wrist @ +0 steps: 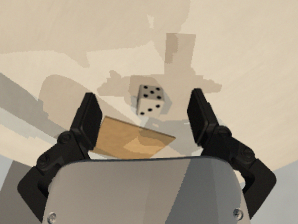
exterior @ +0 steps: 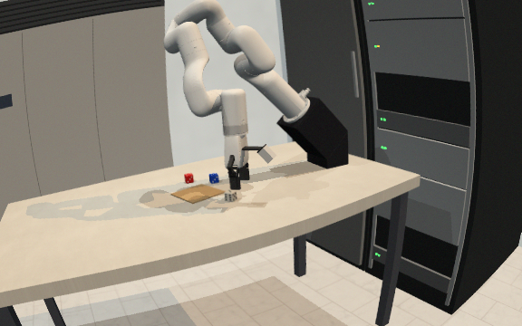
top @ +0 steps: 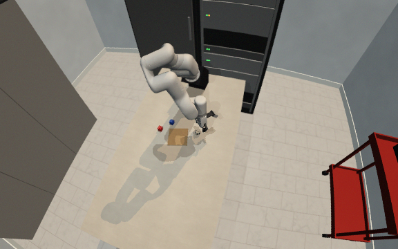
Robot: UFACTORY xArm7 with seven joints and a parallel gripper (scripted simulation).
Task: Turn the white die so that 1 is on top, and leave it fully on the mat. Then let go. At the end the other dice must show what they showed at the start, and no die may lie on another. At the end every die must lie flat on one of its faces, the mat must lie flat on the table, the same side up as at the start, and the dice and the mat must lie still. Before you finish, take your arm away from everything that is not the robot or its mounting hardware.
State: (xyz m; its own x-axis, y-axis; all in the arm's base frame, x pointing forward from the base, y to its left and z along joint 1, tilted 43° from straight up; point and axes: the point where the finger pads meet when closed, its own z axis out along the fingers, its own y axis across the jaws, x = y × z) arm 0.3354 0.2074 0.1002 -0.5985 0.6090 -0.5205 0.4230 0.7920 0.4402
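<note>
My hand is 30 mm short of the white die, 10 mm to the left of it and 50 mm above it. From my hand the other things lie so: red die 120 mm ahead, 280 mm to the right, 50 mm below; blue die 30 mm ahead, 230 mm to the right, 50 mm below; brown mat 120 mm ahead, 130 mm to the right, 60 mm below.
</note>
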